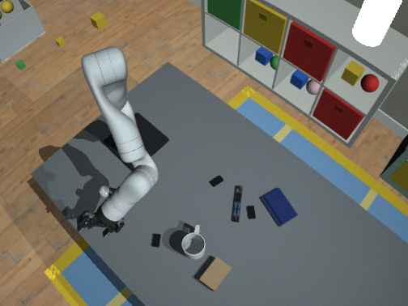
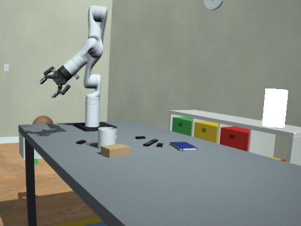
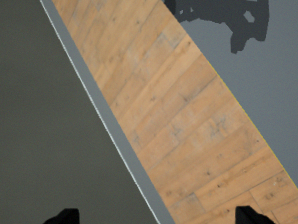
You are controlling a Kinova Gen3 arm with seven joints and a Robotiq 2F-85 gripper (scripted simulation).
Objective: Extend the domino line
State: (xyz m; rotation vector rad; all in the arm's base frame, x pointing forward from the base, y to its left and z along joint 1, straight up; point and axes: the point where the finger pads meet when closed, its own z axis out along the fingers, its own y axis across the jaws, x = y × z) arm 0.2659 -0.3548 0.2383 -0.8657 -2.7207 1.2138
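My gripper is now 500 mm to the right of the dark domino, 250 mm above it and 100 mm short of it. Round my hand: white mug 230 mm to the left, 230 mm ahead, 220 mm below; then cardboard box 360 mm ahead, 240 mm below, 210 mm to the left.
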